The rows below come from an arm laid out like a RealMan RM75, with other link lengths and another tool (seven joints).
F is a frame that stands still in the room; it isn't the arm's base.
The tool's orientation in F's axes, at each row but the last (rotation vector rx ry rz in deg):
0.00, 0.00, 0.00
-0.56, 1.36, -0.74
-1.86, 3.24, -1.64
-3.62, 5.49, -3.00
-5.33, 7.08, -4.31
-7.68, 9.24, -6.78
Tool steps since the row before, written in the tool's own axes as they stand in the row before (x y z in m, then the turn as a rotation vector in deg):
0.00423, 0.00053, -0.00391, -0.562, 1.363, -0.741
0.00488, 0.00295, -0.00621, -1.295, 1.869, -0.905
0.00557, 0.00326, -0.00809, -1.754, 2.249, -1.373
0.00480, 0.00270, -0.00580, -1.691, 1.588, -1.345
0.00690, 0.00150, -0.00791, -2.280, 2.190, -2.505
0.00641, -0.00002, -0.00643, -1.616, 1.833, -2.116
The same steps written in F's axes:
0.00423, 0.00053, -0.00391, -0.562, 1.363, -0.741
0.00477, 0.00283, -0.00635, -1.292, 1.877, -0.893
0.00519, 0.00284, -0.00849, -1.766, 2.255, -1.347
0.00434, 0.00207, -0.00639, -1.734, 1.595, -1.281
0.00593, 0.00024, -0.00879, -2.422, 2.138, -2.416
0.00520, -0.00163, -0.00726, -1.743, 1.750, -2.085

